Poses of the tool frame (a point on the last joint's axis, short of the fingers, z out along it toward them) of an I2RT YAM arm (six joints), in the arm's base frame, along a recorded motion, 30 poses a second.
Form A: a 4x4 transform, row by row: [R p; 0 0 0 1], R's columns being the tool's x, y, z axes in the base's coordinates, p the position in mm. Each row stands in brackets.
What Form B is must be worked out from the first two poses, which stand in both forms.
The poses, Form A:
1: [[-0.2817, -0.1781, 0.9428, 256.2], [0.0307, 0.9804, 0.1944, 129.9], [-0.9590, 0.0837, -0.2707, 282.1], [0, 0, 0, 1]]
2: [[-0.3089, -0.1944, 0.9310, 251.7], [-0.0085, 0.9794, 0.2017, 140.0], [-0.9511, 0.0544, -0.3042, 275.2], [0, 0, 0, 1]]
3: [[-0.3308, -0.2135, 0.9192, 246.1], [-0.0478, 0.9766, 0.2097, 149.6], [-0.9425, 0.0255, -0.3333, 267.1], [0, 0, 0, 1]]
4: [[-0.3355, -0.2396, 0.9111, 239.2], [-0.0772, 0.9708, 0.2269, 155.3], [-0.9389, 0.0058, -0.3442, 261.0], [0, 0, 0, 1]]
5: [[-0.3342, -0.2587, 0.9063, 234.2], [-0.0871, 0.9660, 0.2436, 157.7], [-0.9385, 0.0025, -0.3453, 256.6], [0, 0, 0, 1]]
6: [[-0.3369, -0.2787, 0.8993, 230.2], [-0.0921, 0.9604, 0.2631, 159.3], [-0.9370, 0.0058, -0.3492, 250.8], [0, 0, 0, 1]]
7: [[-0.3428, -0.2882, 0.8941, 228.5], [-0.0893, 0.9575, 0.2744, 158.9], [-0.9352, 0.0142, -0.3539, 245.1], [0, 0, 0, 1]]
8: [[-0.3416, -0.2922, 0.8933, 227.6], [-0.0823, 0.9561, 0.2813, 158.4], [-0.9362, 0.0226, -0.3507, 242.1], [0, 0, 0, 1]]
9: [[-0.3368, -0.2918, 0.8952, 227.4], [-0.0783, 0.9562, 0.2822, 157.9], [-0.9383, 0.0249, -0.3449, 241.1], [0, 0, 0, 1]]
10: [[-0.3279, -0.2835, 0.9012, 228.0], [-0.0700, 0.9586, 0.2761, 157.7], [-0.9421, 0.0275, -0.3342, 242.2], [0, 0, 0, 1]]
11: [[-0.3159, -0.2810, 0.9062, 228.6], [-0.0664, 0.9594, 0.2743, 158.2], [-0.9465, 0.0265, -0.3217, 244.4], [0, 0, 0, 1]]
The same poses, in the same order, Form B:
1:
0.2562, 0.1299, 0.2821
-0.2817, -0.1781, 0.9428
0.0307, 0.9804, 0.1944
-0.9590, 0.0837, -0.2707

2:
0.2517, 0.1400, 0.2752
-0.3089, -0.1944, 0.9310
-0.0085, 0.9794, 0.2017
-0.9511, 0.0544, -0.3042

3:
0.2461, 0.1496, 0.2671
-0.3308, -0.2135, 0.9192
-0.0478, 0.9766, 0.2097
-0.9425, 0.0255, -0.3333

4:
0.2392, 0.1553, 0.2610
-0.3355, -0.2396, 0.9111
-0.0772, 0.9708, 0.2269
-0.9389, 0.0058, -0.3442

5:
0.2342, 0.1577, 0.2566
-0.3342, -0.2587, 0.9063
-0.0871, 0.9660, 0.2436
-0.9385, 0.0025, -0.3453

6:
0.2302, 0.1593, 0.2508
-0.3369, -0.2787, 0.8993
-0.0921, 0.9604, 0.2631
-0.9370, 0.0058, -0.3492

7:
0.2285, 0.1589, 0.2451
-0.3428, -0.2882, 0.8941
-0.0893, 0.9575, 0.2744
-0.9352, 0.0142, -0.3539

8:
0.2276, 0.1584, 0.2421
-0.3416, -0.2922, 0.8933
-0.0823, 0.9561, 0.2813
-0.9362, 0.0226, -0.3507

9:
0.2274, 0.1579, 0.2411
-0.3368, -0.2918, 0.8952
-0.0783, 0.9562, 0.2822
-0.9383, 0.0249, -0.3449

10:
0.2280, 0.1577, 0.2422
-0.3279, -0.2835, 0.9012
-0.0700, 0.9586, 0.2761
-0.9421, 0.0275, -0.3342

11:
0.2286, 0.1582, 0.2444
-0.3159, -0.2810, 0.9062
-0.0664, 0.9594, 0.2743
-0.9465, 0.0265, -0.3217

